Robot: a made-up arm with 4 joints.
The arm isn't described. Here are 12 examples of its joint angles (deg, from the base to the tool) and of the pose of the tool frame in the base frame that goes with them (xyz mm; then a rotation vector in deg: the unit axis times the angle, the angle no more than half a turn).
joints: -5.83 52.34 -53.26 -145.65
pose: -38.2 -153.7 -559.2 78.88 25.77 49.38
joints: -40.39 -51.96 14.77 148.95
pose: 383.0 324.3 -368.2 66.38 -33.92 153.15
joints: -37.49 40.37 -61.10 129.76
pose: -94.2 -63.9 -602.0 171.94 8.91 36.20
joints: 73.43 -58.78 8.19 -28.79
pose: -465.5 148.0 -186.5 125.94 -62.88 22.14
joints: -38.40 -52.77 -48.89 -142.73
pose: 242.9 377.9 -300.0 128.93 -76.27 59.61
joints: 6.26 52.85 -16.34 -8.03
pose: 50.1 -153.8 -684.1 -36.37 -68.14 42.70
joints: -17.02 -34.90 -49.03 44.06
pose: 138.4 460.6 -367.3 -14.79 -29.40 -49.16
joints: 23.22 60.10 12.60 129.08
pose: 251.2 -171.3 -593.7 -48.21 -139.95 -96.57
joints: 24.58 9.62 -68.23 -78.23
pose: -79.9 173.4 -522.8 66.97 -2.27 54.77
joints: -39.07 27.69 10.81 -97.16
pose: -55.1 -19.3 -681.6 19.65 -29.12 65.03
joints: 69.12 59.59 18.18 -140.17
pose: 373.9 20.3 -554.9 10.59 -22.41 -170.03
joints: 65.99 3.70 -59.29 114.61
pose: -95.4 188.5 -578.1 -53.16 -82.65 -29.02
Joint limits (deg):
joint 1: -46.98..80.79
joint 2: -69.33..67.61
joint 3: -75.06..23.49
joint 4: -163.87..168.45
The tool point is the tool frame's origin. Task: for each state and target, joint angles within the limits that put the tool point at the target. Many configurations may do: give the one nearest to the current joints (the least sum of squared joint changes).
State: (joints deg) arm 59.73 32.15 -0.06 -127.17
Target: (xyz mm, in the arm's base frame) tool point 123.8 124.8 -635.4
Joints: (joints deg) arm 73.73 27.85 -7.70 -137.50
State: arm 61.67 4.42 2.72 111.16
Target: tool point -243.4 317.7 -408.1
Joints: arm 63.84 -26.10 3.16 104.25
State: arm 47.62 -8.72 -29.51 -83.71
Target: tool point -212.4 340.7 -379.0
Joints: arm 32.80 -31.51 -26.42 -80.93
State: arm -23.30 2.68 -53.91 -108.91
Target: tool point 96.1 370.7 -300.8
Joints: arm -21.35 -37.58 -72.56 -105.56
